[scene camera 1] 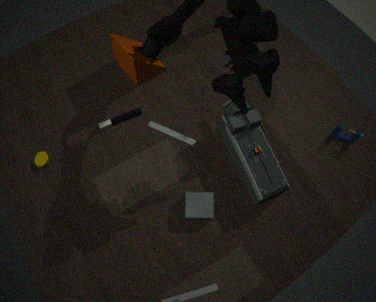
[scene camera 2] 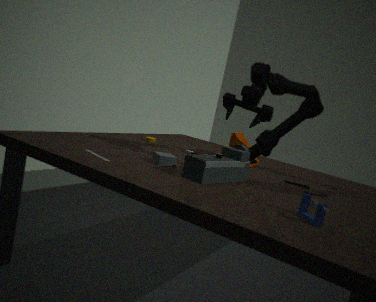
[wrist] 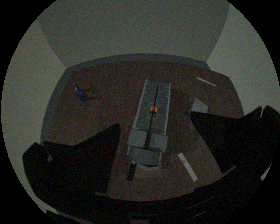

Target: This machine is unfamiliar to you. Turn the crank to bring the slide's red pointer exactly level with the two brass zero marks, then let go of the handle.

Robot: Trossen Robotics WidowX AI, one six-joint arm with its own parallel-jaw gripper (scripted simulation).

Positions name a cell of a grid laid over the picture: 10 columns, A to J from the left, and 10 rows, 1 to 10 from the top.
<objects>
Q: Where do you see a grey slide machine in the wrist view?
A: F7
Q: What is my gripper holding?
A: Nothing.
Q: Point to a grey slide machine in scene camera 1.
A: G6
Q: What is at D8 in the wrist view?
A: My gripper.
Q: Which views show my gripper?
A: Scene camera 1, scene camera 2 and the wrist view: all of them.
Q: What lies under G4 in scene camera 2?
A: My gripper.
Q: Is my gripper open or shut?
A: Open.
</objects>
